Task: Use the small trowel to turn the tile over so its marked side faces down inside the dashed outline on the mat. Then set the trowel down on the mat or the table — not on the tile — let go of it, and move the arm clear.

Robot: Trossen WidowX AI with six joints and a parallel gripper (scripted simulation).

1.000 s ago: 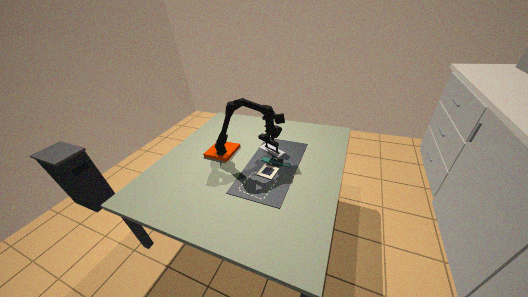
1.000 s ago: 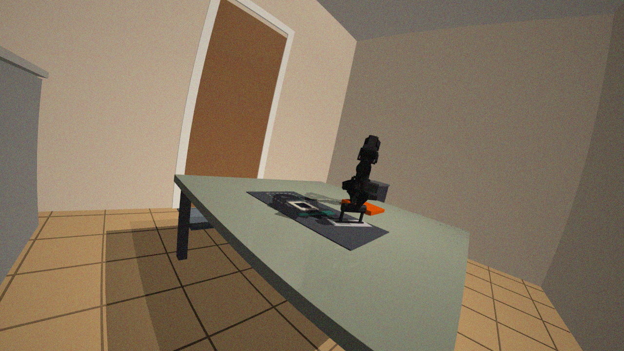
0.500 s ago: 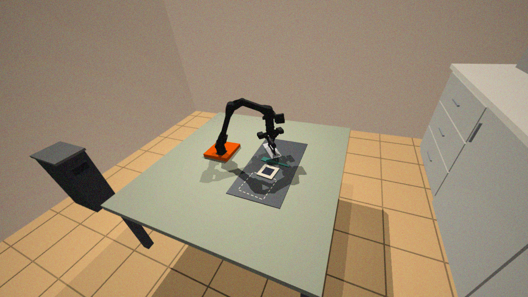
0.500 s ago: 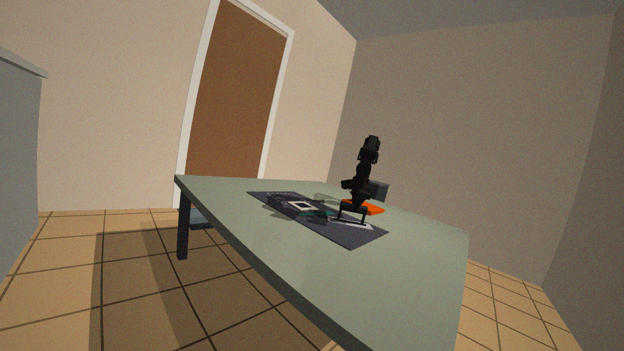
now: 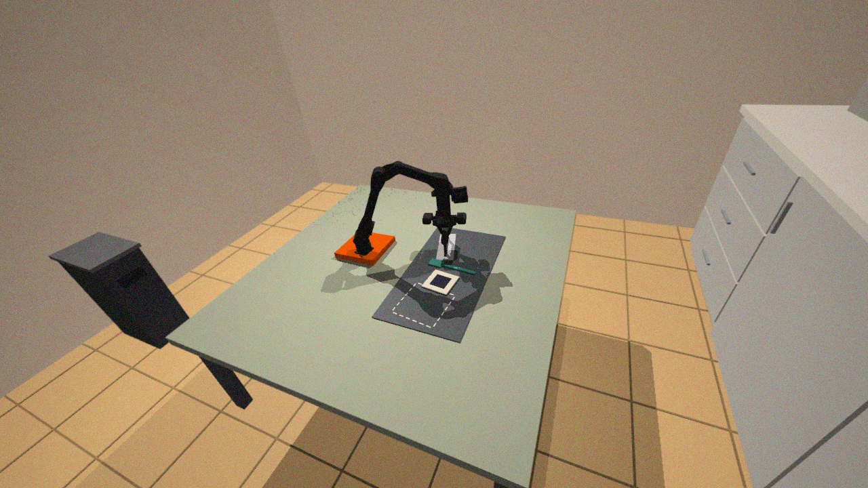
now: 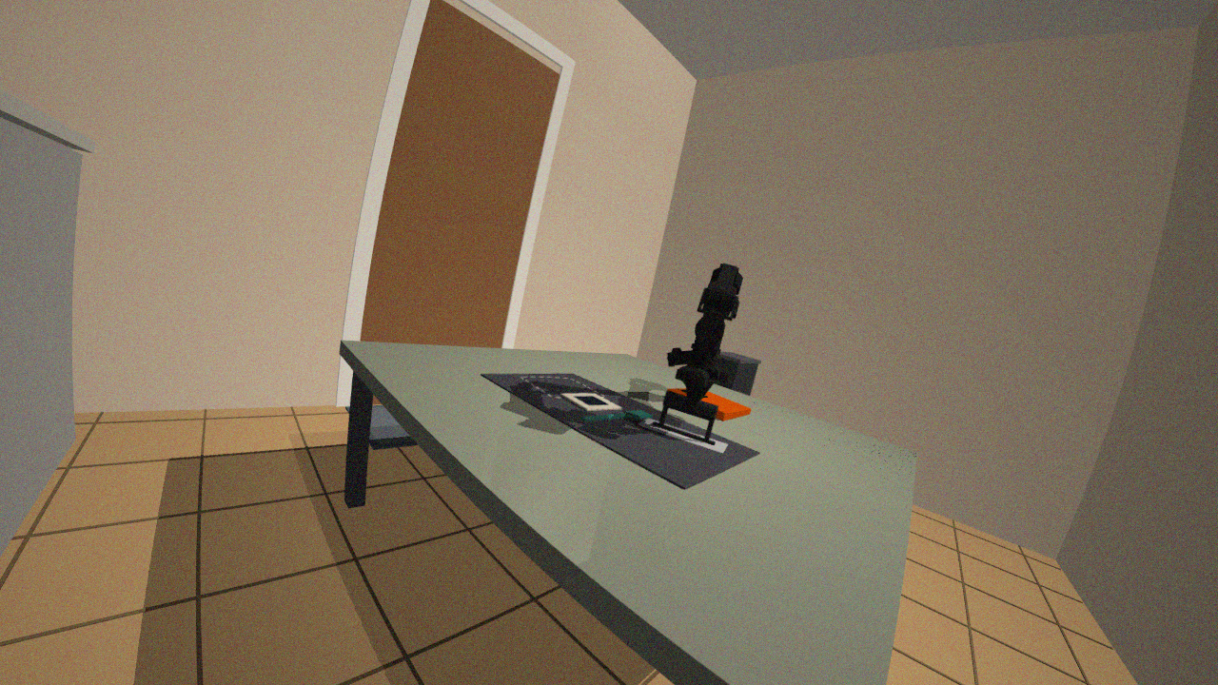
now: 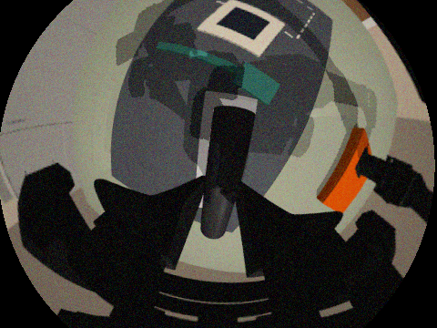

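My gripper tip is 130 mm to the left of the teal trowel, 70 mm short of it and 60 mm above it. Also, from my gripper tip: dark mat 170 mm to the right, 80 mm below, 80 mm ahead; tile 230 mm to the right, 80 mm ahead, 60 mm below.
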